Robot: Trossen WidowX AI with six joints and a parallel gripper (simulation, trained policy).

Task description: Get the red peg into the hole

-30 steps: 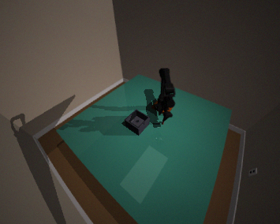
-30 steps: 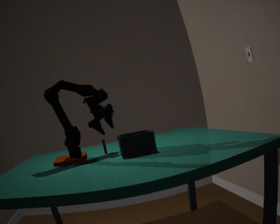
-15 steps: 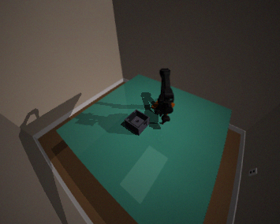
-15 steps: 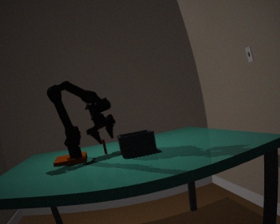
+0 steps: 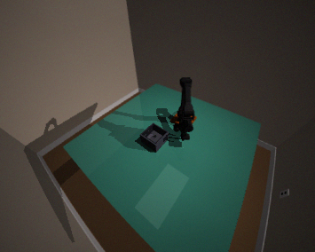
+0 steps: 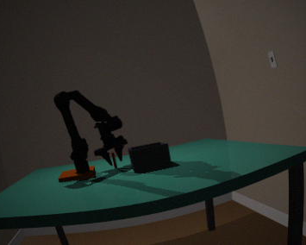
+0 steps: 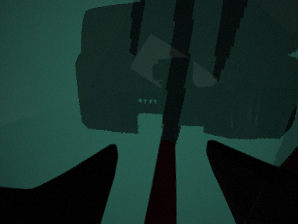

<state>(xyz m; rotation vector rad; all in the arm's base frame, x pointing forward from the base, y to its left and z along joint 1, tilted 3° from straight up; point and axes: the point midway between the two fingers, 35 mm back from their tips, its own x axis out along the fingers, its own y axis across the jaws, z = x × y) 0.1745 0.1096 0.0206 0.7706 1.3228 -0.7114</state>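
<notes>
My gripper tip is now 10 mm past the red peg, 10 mm to the right of it and 20 mm below it. Round my gripper tip: dark box: 140 mm ahead, 180 mm to the right.
</notes>
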